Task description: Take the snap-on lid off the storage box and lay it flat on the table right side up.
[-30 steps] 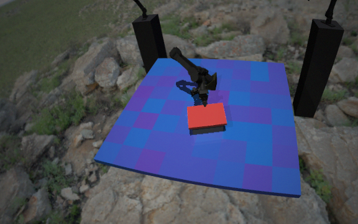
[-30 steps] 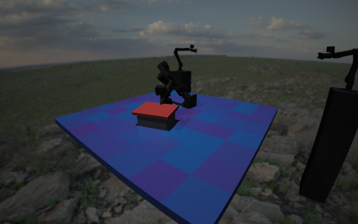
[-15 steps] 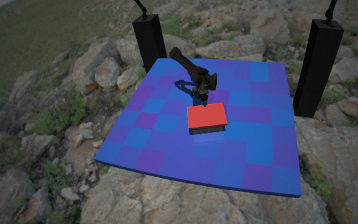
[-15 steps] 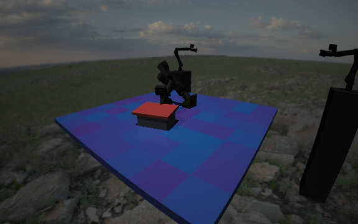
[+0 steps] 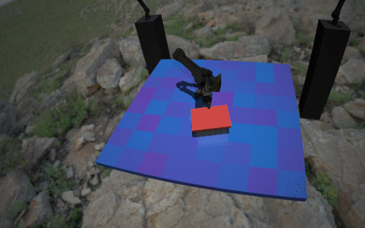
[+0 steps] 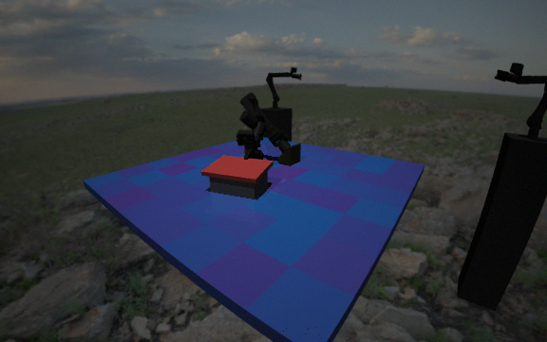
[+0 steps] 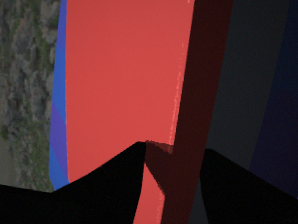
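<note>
The red lid is 70 mm ahead of my gripper tip and 20 mm to the left of it. The rest, counted from my gripper tip: storage box 70 mm ahead, 50 mm below, 20 mm to the left.
</note>
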